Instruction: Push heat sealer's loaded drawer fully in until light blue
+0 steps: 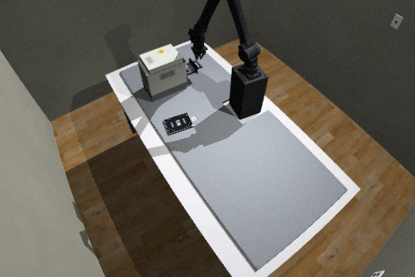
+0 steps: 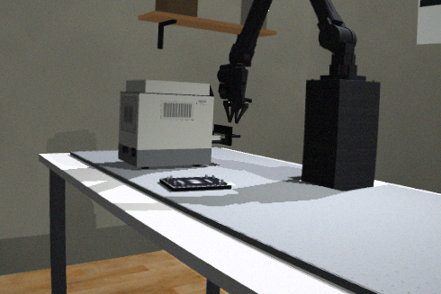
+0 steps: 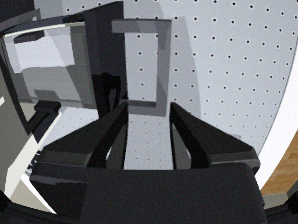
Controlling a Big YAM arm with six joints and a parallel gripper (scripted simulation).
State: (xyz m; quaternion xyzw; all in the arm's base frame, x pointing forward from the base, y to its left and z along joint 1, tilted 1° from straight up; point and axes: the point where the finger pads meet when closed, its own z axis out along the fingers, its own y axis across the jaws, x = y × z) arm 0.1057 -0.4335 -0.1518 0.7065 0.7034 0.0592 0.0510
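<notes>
My gripper is now 120 mm short of the sealing frame, 10 mm to the left of it and 50 mm above it.
</notes>
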